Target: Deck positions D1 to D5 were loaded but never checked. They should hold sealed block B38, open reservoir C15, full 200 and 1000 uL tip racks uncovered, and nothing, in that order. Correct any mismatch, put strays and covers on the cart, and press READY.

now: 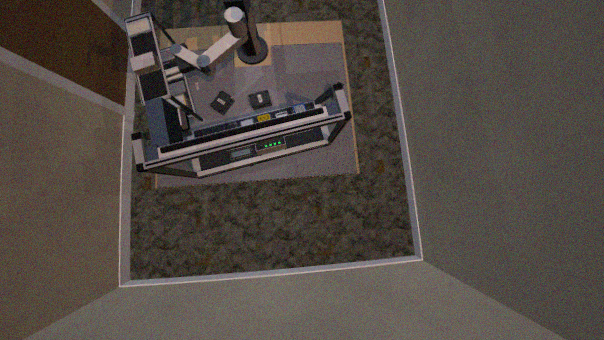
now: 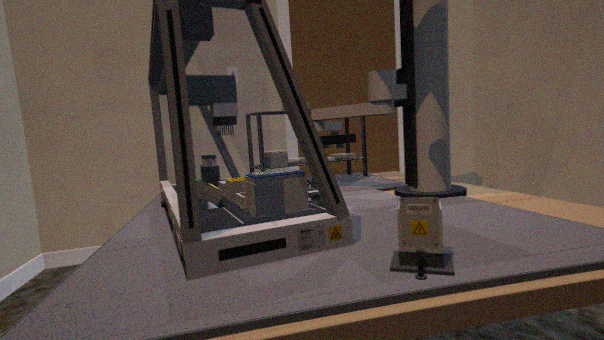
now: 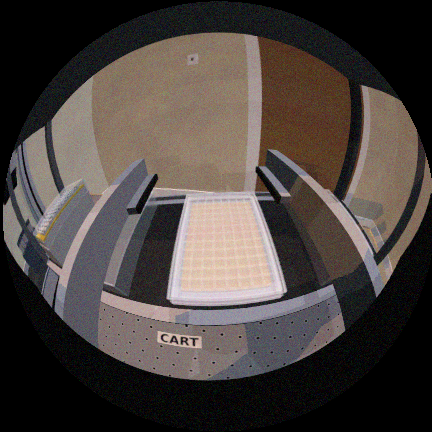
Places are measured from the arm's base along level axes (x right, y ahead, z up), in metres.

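Where they show: gripper, fingertip midpoint: (image 3: pixel 205 160); arm's base at its link origin: (image 1: pixel 252 50) (image 2: pixel 429 193).
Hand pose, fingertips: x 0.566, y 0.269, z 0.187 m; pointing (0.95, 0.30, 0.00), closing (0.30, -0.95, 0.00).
Each offset is from my fingertips to the top centre of the thing. "spot": to the spot under its first point. Level surfaces: height alone.
My gripper (image 3: pixel 205 160) is open, its two fingers wide apart with nothing between them. Beyond and below the fingertips, a clear-rimmed plate @(dx -0.016, dy -0.017, dz -0.058 m) (image 3: pixel 227 245) with a cream grid lies flat on the dark cart surface @(dz -0.074 m) (image 3: pixel 150 255), behind the CART label @(spot: dx -0.131, dy +0.018, dz -0.173 m) (image 3: pixel 179 340). A grey translucent piece @(dx -0.048, dy +0.109, dz -0.049 m) (image 3: pixel 117 262) is partly hidden by the left finger. A tip rack with a yellow band @(dx -0.081, dy +0.235, dz -0.010 m) (image 3: pixel 62 215) stands at far left. On the deck are a yellow-topped rack (image 1: pixel 263 118) (image 2: pixel 236 179) and a blue-edged rack with pale tips (image 1: pixel 299 108) (image 2: pixel 275 174). Deck labels and seals are too small to read.
The deck's slanted frame (image 1: pixel 340 102) (image 2: pixel 300 115) surrounds the racks. A multichannel head (image 2: pixel 225 120) hangs above the deck. Two dark blocks @(spot: dx -0.344, dy +0.187, dz -0.124 m) (image 1: pixel 222 101) @(spot: dx -0.621, dy +0.190, dz -0.124 m) (image 1: pixel 260 99) lie near it. A shelf unit @(spot: dx -0.040, dy -0.243, dz -0.012 m) (image 2: pixel 364 145) stands behind. A panel with green lights (image 1: pixel 272 144) is at the deck front.
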